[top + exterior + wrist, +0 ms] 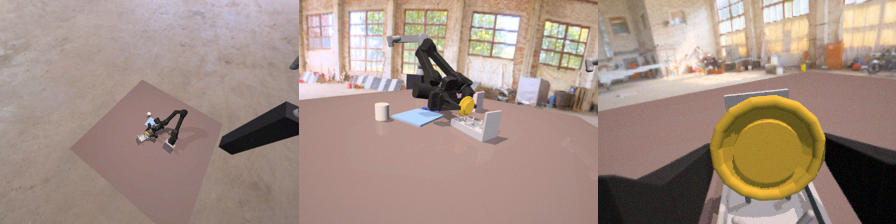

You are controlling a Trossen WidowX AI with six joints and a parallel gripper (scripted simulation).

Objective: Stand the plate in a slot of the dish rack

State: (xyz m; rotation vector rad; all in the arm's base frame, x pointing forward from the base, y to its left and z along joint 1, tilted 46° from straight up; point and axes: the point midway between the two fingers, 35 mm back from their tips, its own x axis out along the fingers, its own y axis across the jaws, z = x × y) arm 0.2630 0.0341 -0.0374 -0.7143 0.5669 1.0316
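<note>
Right now my gripper tip is 1 cm to the left of the yellow plate. The rest, counted from my gripper tip: white dish rack: 1 cm ahead, 3 cm to the left, 4 cm below; light blue mat: 2 cm ahead, 18 cm to the right, 6 cm below; blue spoon: 8 cm behind, 21 cm to the right, 6 cm below.
</note>
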